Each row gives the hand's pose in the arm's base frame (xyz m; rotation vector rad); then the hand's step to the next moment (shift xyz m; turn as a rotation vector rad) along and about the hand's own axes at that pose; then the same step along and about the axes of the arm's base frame.
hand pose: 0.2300 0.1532 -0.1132 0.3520 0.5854 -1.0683
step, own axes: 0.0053 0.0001 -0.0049 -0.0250 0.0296 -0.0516
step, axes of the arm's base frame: 0.0006 -0.0011 -0.0071 0.0034 0.0589 -0.0262
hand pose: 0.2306 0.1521 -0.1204 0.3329 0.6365 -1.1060
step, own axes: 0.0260 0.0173 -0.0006 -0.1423 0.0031 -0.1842
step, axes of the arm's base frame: 0.0232 -0.0111 -0.0178 -0.0963 0.2049 -0.0542
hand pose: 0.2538 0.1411 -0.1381 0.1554 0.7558 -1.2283
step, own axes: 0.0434 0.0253 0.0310 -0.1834 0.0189 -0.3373
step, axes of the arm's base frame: 0.0417 -0.0406 -0.0098 -0.1546 0.3188 -0.1491
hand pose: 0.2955 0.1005 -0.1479 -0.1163 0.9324 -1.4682
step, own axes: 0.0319 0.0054 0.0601 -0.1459 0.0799 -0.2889
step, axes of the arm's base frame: 0.0346 -0.0547 0.0217 -0.0840 0.2737 -0.1707
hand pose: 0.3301 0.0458 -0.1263 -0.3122 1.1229 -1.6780
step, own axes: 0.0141 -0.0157 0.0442 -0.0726 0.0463 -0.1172
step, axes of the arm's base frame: 0.0142 -0.0348 0.0314 -0.0200 0.1223 -0.0761
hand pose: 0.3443 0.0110 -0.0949 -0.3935 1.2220 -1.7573
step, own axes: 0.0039 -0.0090 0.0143 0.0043 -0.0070 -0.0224
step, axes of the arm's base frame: 0.0033 -0.0106 0.0133 -0.0212 0.0096 -0.0051
